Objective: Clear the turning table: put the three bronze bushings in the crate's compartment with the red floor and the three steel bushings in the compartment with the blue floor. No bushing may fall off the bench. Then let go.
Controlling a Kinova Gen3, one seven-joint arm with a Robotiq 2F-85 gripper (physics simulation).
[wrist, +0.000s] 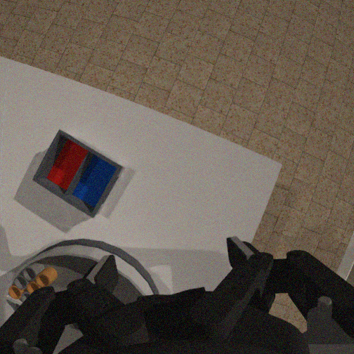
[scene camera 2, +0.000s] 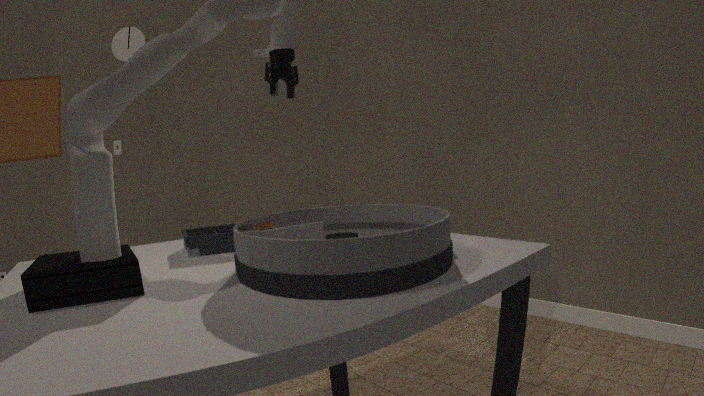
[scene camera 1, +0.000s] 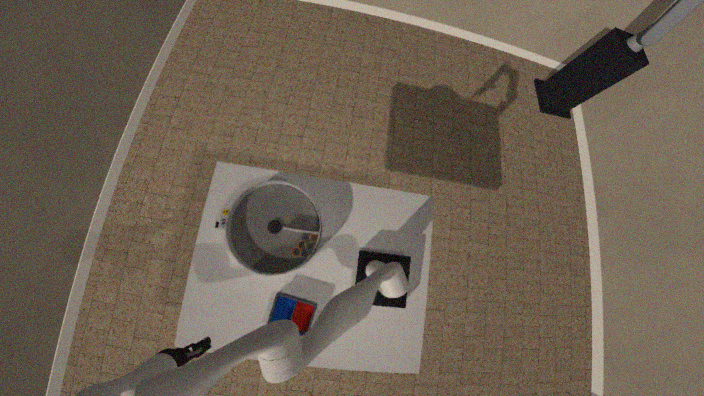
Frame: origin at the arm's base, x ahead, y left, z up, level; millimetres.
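Where they show: gripper, fingertip midpoint: (scene camera 2: 282,97) (scene camera 1: 194,345); arm's base at its link origin: (scene camera 2: 101,257) (scene camera 1: 375,270).
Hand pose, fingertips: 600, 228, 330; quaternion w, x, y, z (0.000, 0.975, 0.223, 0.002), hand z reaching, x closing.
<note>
Each offset is from my fingertips to the top centre of the thing, as dx, dy, dz. "pt": to the spot under its first point. Level surfaces: height alone.
My gripper (scene camera 1: 208,343) (scene camera 2: 282,95) (wrist: 171,258) is open and empty, high above the bench. The turning table (scene camera 2: 345,255) is a round grey drum with a raised wall. In it, bronze bushings {pt -237, -289, -342} (scene camera 1: 296,251) (wrist: 47,276) and darker steel bushings (wrist: 31,274) stand crowded together beside a thin bar {pt -245, -382, -302} (scene camera 1: 299,230), near the wall on the crate's side. Some overlap, so the steel ones are hard to tell apart. The crate {-243, -11, -345} (scene camera 2: 210,241) has a red-floored compartment {pt -291, +3, -389} (scene camera 1: 303,316) (wrist: 67,165) and a blue-floored compartment {pt -197, -31, -389} (scene camera 1: 283,307) (wrist: 96,182). No bushing shows in either.
The white bench {dz -395} (scene camera 1: 215,310) (scene camera 2: 165,350) (wrist: 190,175) ends in open edges above the tiled floor. The arm's black base (scene camera 1: 368,257) (scene camera 2: 82,282) stands beside the drum. In scene camera 1's view the arm covers part of the crate's near side. A dark hub {-128, -391, -334} (scene camera 1: 275,226) sits at the drum's centre.
</note>
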